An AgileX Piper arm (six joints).
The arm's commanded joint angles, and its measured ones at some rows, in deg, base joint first. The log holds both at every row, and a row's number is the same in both.
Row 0, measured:
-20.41 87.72 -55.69 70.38 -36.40 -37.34
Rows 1 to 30, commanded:
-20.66 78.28 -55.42 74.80 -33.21 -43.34
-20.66 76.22 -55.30 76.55 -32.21 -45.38
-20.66 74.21 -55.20 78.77 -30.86 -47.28
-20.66 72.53 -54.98 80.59 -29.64 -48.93
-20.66 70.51 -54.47 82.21 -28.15 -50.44
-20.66 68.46 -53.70 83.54 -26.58 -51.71
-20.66 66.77 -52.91 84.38 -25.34 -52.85
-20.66 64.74 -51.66 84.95 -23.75 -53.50
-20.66 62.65 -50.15 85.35 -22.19 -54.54
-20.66 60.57 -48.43 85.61 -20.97 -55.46
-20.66 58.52 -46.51 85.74 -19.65 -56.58
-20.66 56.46 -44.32 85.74 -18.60 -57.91
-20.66 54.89 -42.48 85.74 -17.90 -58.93
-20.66 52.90 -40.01 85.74 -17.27 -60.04
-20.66 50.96 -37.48 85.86 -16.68 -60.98
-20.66 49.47 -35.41 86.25 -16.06 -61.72
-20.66 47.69 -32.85 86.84 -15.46 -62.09
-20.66 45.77 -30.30 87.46 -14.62 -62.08
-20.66 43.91 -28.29 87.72 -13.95 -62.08
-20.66 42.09 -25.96 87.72 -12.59 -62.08
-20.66 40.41 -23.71 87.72 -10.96 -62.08
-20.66 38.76 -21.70 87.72 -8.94 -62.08
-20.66 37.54 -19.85 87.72 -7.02 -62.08
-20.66 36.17 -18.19 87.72 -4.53 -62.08
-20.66 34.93 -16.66 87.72 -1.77 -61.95
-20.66 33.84 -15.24 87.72 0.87 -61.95
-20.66 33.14 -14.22 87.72 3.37 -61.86
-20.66 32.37 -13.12 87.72 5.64 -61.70
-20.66 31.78 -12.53 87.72 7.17 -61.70
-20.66 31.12 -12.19 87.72 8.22 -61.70
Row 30, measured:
-20.41 33.78 -14.72 87.13 1.12 -61.21
